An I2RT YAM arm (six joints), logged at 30 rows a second.
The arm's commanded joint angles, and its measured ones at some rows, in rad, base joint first. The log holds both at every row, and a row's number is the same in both.
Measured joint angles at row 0:
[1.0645, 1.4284, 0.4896, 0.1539, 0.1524, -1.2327]
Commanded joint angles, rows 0 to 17:
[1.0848, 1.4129, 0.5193, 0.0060, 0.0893, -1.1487]
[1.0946, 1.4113, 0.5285, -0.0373, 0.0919, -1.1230]
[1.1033, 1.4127, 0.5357, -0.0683, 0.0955, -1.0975]
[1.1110, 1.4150, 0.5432, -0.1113, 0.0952, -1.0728]
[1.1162, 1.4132, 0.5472, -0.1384, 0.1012, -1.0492]
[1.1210, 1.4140, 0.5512, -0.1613, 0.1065, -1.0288]
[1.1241, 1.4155, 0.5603, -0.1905, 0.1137, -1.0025]
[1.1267, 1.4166, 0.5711, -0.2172, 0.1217, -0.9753]
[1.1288, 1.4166, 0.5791, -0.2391, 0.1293, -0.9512]
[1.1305, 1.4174, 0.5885, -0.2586, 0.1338, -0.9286]
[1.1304, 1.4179, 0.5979, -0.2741, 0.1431, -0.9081]
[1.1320, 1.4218, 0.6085, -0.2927, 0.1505, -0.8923]
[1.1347, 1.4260, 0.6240, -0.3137, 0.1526, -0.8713]
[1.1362, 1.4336, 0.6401, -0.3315, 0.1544, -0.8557]
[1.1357, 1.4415, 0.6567, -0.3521, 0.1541, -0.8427]
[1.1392, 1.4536, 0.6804, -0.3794, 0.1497, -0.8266]
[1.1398, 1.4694, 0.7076, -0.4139, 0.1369, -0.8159]
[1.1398, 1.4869, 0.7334, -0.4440, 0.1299, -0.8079]
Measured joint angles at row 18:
[1.1374, 1.4605, 0.6910, -0.2832, 0.1677, -0.8738]
